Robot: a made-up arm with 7 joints.
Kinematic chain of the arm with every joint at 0, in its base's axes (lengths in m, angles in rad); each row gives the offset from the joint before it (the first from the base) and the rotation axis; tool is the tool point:
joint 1: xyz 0 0 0.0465 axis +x
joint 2: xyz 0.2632 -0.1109 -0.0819 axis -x
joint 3: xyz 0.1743 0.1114 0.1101 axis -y
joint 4: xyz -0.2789 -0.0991 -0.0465 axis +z
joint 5: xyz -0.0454 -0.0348 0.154 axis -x
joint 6: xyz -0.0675 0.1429 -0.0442 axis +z
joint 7: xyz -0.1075 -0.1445 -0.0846 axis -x
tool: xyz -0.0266 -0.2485 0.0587
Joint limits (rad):
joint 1: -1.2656..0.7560
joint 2: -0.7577..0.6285
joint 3: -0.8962..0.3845
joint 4: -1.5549..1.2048
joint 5: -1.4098..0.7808
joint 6: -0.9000..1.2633
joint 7: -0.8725..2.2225
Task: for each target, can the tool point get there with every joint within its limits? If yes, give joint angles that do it. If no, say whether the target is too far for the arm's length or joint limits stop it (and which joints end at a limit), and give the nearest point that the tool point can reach.
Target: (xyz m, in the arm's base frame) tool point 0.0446 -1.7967 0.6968
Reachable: no: too far | nearest point 0.0719 -0.8067 0.3385 | short by 1.053 m
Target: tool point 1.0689 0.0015 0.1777
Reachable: no: joint limits stop it (at a limit: joint 2, joint 3, joint 4, joint 5) | nearest point 0.6048 0.0019 0.2164 | short by 0.466 m
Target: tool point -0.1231 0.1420 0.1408
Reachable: yes | joints -0.2145 0.5045 0.0331 0.0593 0.2227 -0.4041 1.5739
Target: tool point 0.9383 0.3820 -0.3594
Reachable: no: joint limits stop it (at a limit: joint 1, joint 2, joint 3, joint 4, joint 7) | nearest point 0.5913 0.3165 -0.1996 | short by 0.388 m
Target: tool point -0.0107 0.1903 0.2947
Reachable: yes | joints -0.1695 0.1903 -0.1239 -0.3170 -0.2765 -0.1830 1.9258
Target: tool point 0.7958 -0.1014 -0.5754
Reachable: no: joint limits stop it (at a limit: joint 1, joint 2, joint 3, joint 4, joint 5) | nearest point 0.5281 -0.2254 -0.3878 | short by 0.350 m
